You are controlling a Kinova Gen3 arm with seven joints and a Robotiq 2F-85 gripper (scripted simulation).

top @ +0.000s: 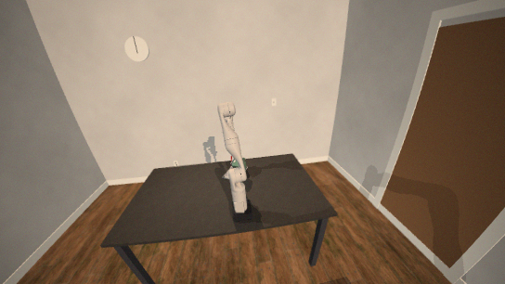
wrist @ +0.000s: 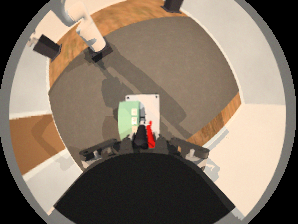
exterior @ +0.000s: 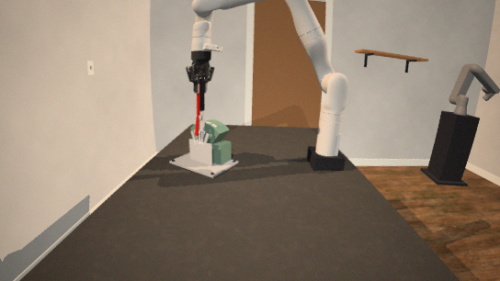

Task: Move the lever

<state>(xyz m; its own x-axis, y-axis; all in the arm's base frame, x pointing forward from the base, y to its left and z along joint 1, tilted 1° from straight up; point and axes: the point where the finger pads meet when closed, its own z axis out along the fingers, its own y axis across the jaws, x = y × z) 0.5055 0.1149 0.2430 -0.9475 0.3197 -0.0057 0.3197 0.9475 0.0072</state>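
Right now the red bar is 11 cm below my hand, 1 cm to the left of it and 1 cm ahead of it.
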